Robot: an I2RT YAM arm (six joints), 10 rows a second.
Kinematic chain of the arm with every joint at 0, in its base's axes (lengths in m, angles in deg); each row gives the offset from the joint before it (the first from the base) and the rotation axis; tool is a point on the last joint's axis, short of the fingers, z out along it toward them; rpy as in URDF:
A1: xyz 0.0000 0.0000 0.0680 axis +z
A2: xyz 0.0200 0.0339 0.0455 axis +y
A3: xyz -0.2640 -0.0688 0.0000 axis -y
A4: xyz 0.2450 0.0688 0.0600 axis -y
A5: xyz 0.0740 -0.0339 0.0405 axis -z
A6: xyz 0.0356 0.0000 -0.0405 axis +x
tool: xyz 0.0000 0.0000 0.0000 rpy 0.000 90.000 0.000
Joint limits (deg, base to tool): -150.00..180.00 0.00..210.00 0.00..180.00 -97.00..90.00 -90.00..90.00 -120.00..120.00
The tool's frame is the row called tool.
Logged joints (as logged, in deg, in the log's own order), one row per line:
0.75 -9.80 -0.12 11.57 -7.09 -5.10
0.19 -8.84 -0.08 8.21 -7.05 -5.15
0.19 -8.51 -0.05 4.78 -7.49 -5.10
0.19 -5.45 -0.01 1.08 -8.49 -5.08
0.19 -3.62 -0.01 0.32 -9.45 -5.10
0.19 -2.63 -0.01 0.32 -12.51 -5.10
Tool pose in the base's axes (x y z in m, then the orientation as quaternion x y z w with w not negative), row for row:
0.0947 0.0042 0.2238 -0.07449 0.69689 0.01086 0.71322
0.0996 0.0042 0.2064 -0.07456 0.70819 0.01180 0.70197
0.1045 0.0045 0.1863 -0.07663 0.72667 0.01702 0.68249
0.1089 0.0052 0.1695 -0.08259 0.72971 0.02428 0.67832
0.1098 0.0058 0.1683 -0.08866 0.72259 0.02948 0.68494
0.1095 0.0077 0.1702 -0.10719 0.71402 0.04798 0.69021
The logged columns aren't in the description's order. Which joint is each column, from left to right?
Columns, left to right: A2, A4, A1, A3, A5, A6.
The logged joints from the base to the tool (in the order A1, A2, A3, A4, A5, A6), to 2 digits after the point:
-0.12 0.75 11.57 -9.80 -7.09 -5.10
-0.08 0.19 8.21 -8.84 -7.05 -5.15
-0.05 0.19 4.78 -8.51 -7.49 -5.10
-0.01 0.19 1.08 -5.45 -8.49 -5.08
-0.01 0.19 0.32 -3.62 -9.45 -5.10
-0.01 0.19 0.32 -2.63 -12.51 -5.10

